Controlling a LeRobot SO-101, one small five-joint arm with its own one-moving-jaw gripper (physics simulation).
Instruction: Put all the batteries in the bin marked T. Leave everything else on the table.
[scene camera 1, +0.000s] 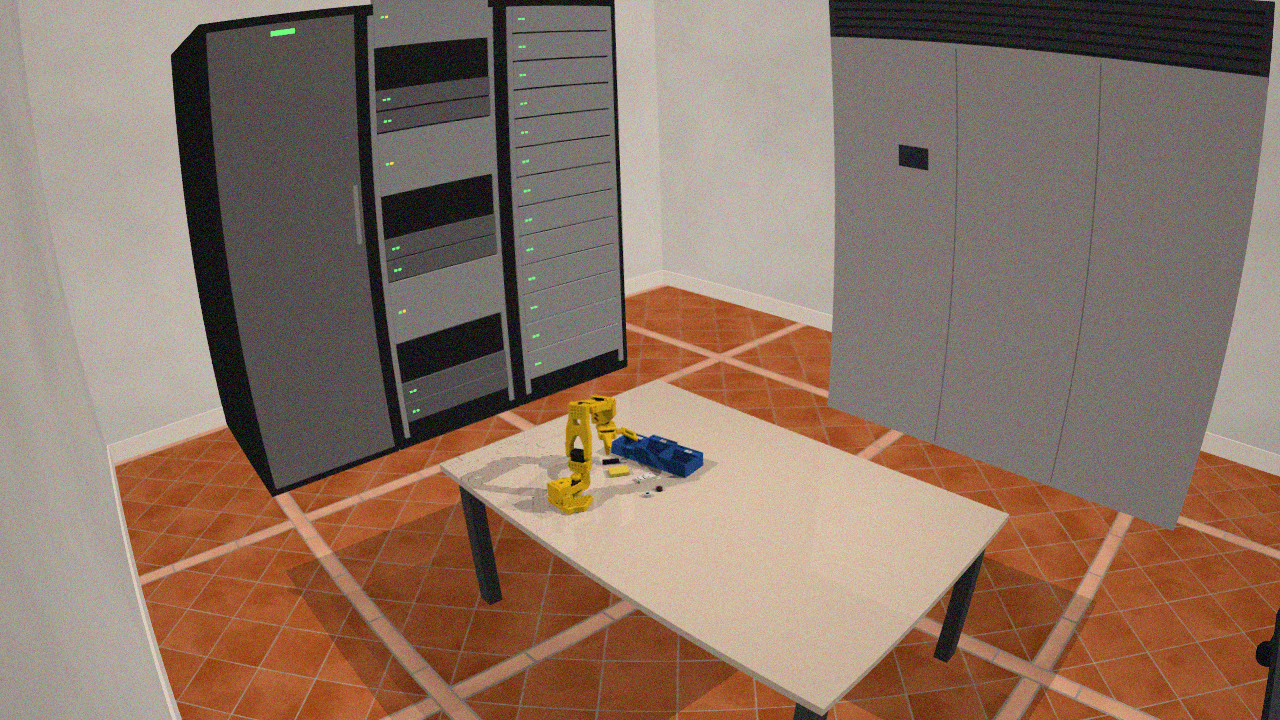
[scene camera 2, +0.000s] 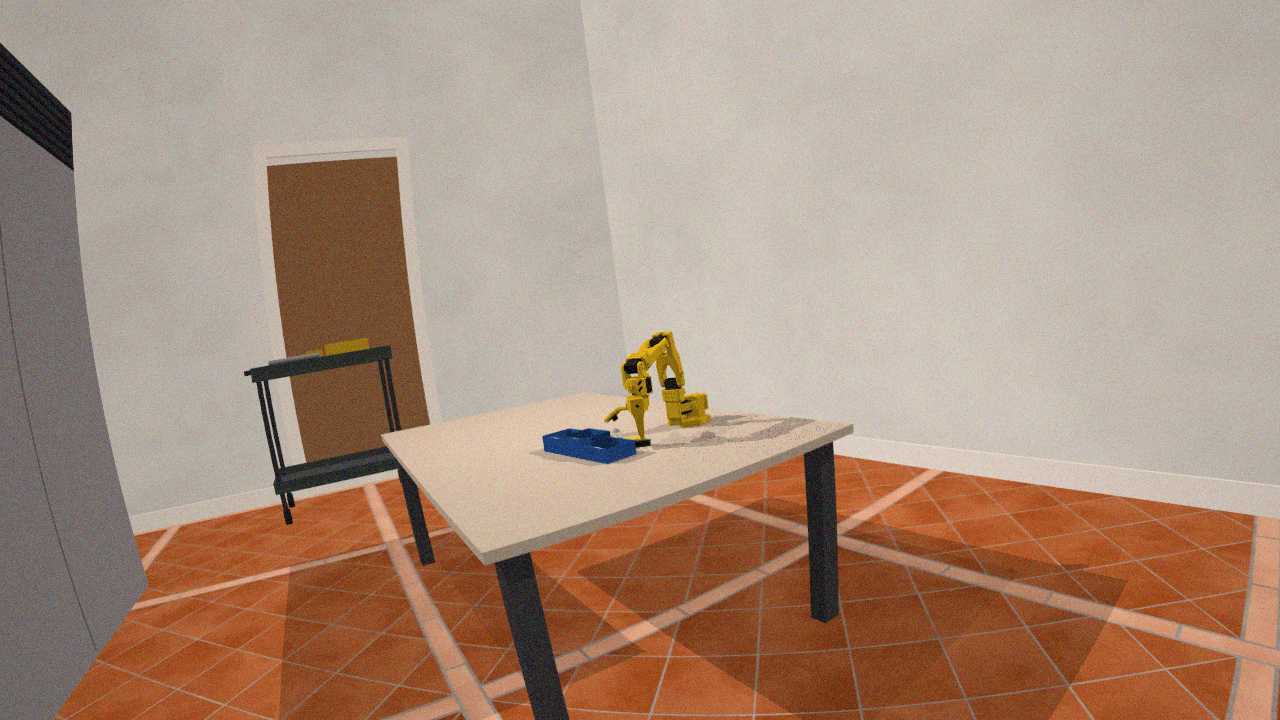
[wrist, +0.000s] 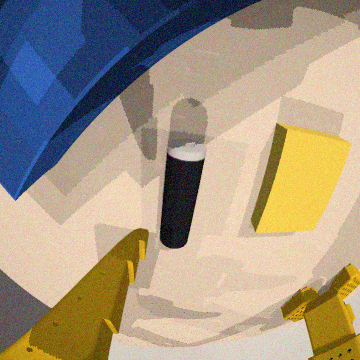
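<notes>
A black battery with a white end lies on the table between the blue bins and a yellow block. The joined blue bins show in the wrist view as a blue wall at top left; no letter T is readable. My gripper is wide open and empty, low above the table by the battery. In the wrist view its fixed jaw has its tip left of the battery's near end; the moving jaw is out of that picture. What lies inside the bins is hidden.
The yellow block lies right of the battery in the wrist view. Small whitish pieces and a dark round thing lie on the table near the bins. The arm's base stands behind the block.
</notes>
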